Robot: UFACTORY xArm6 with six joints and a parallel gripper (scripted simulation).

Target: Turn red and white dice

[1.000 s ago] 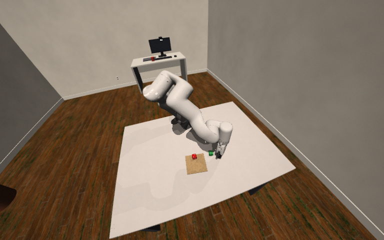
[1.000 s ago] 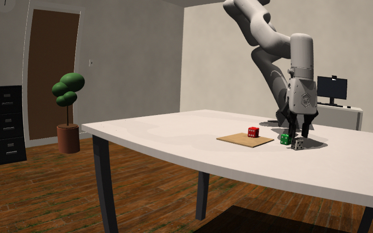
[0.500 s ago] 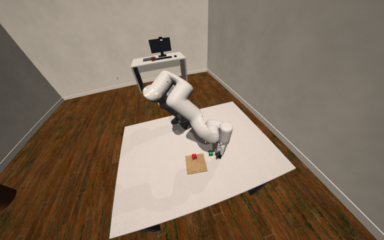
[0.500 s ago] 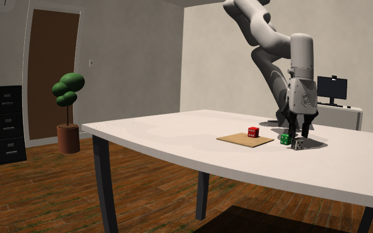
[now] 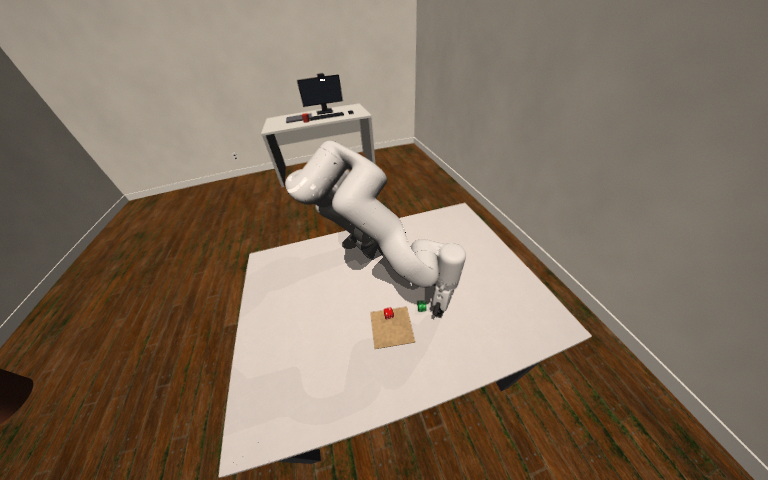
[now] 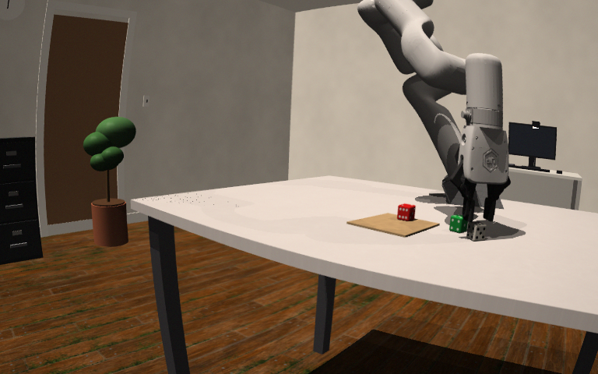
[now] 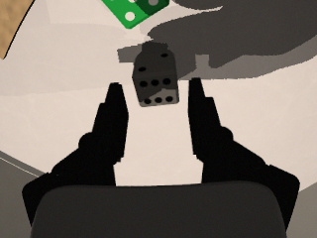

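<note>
Right now the white die is 4 cm below my hand. From my hand the other things lie so: red die 17 cm to the right, 7 cm behind, 4 cm below; then green die 5 cm to the right, 5 cm behind, 4 cm below; then tan mat 18 cm to the right, 5 cm below, 2 cm behind.
</note>
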